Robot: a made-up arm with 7 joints. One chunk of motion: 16 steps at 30 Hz.
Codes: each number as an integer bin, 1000 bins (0 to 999) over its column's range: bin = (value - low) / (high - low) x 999, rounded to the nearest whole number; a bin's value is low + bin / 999 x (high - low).
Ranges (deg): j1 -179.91..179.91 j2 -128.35..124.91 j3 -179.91..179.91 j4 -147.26..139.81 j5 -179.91..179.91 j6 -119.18..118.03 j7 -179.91..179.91
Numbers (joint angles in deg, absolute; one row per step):
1: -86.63 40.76 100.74 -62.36 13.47 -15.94 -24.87
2: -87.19 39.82 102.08 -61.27 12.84 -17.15 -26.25
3: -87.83 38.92 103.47 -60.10 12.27 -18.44 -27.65
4: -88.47 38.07 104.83 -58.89 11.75 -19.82 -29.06
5: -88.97 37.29 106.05 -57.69 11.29 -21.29 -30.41
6: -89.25 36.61 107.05 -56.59 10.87 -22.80 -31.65
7: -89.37 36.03 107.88 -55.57 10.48 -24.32 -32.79
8: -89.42 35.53 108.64 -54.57 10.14 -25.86 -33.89
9: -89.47 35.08 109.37 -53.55 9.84 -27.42 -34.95
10: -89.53 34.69 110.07 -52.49 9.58 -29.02 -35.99
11: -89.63 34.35 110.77 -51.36 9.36 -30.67 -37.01
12: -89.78 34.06 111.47 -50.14 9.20 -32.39 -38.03
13: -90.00 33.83 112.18 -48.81 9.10 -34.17 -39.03
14: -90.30 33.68 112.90 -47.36 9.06 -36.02 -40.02
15: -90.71 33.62 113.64 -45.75 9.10 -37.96 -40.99
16: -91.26 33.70 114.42 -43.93 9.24 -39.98 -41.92
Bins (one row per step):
1: 259 667 779 295 537 435 430
2: 257 663 783 299 535 430 427
3: 256 660 787 303 534 424 423
4: 254 656 791 308 532 418 419
5: 252 653 794 312 531 412 415
6: 252 651 797 316 530 406 412
7: 251 648 799 319 529 399 408
8: 251 646 801 323 528 393 405
9: 251 645 803 326 527 386 402
10: 251 643 805 330 526 380 400
11: 251 642 807 334 525 373 397
12: 250 641 809 338 525 366 394
13: 250 640 811 343 525 358 391
14: 249 639 813 348 525 350 388
15: 248 639 815 353 525 342 386
16: 246 639 817 360 525 334 383

